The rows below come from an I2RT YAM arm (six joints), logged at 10 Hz.
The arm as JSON. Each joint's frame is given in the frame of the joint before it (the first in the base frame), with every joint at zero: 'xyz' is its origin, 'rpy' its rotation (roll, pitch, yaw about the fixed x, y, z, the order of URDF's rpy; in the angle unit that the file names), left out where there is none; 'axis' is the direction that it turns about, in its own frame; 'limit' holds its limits. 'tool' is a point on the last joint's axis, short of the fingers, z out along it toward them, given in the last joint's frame.
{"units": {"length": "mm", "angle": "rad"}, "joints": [
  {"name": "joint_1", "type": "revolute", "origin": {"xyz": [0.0, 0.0, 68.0]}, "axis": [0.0, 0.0, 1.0], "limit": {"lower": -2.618, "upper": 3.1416}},
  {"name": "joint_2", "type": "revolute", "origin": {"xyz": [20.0, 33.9, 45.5], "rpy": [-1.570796, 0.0, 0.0]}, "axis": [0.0, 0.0, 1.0], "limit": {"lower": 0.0, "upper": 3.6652}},
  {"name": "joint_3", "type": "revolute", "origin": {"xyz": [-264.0, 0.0, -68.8], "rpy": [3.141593, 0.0, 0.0]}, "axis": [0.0, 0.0, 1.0], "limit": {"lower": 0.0, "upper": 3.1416}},
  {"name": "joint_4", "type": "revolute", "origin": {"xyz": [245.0, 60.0, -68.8]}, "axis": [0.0, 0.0, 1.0], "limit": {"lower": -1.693, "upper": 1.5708}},
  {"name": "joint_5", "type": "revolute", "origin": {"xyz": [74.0, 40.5, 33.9], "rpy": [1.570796, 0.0, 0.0]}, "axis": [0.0, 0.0, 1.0], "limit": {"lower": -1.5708, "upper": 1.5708}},
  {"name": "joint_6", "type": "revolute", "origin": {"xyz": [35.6, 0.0, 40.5], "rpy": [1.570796, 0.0, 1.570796]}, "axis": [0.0, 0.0, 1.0], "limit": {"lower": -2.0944, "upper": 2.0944}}
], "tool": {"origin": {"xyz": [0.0, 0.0, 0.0], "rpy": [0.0, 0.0, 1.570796]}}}
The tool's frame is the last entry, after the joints.
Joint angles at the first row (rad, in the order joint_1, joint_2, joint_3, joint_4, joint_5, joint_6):
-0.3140 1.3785 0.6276 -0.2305 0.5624 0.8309
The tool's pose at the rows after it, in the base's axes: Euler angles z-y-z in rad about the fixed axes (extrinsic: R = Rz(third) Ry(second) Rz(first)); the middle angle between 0 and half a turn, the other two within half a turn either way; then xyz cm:
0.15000 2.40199 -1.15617 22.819 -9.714 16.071
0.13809 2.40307 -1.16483 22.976 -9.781 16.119
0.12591 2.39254 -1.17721 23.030 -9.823 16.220
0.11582 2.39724 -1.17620 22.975 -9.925 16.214
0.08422 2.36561 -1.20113 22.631 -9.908 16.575
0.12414 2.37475 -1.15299 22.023 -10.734 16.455
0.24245 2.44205 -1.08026 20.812 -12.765 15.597
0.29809 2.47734 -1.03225 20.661 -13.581 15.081
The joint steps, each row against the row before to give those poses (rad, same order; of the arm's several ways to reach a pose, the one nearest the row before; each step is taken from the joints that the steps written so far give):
-0.0173 0.0095 0.0101 -0.0355 -0.0446 -0.0065
-0.0001 0.0078 0.0093 -0.0068 0.0039 -0.0030
0.0008 0.0006 0.0034 0.0001 0.0136 -0.0039
-0.0053 -0.0005 0.0000 -0.0015 -0.0064 -0.0143
0.0002 -0.0239 -0.0085 0.0002 0.0335 -0.0214
-0.0476 -0.0197 -0.0264 0.0453 -0.0585 -0.0484
-0.1153 0.0075 -0.0277 0.0426 -0.1423 -0.0248
-0.0409 0.0263 0.0015 0.0159 -0.0657 -0.0105

